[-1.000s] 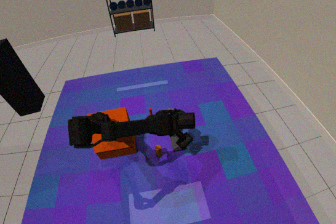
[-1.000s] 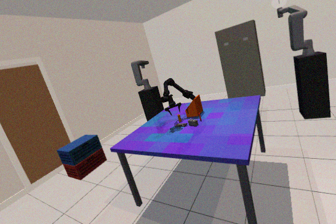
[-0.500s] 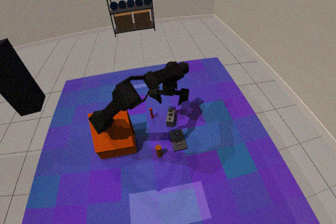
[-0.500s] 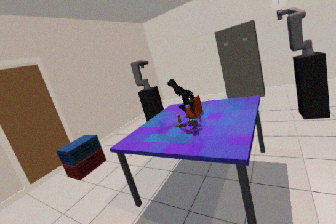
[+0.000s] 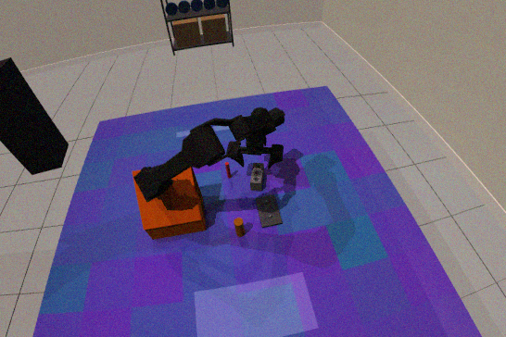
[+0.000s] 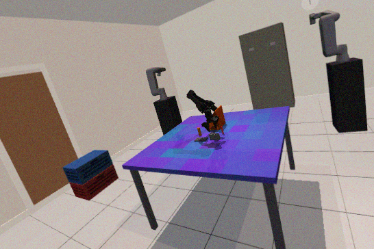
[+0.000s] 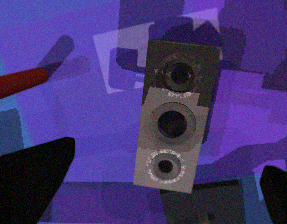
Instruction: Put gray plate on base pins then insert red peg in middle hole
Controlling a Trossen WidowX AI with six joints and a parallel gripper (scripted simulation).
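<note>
My gripper tip is 5 cm above the gray plate. From my gripper tip the other things lie so: orange cylinder: 19 cm to the right, 11 cm behind, 5 cm below; dark gray base: 14 cm to the right, 8 cm below; red peg: 10 cm behind, 6 cm to the left, 5 cm below.
</note>
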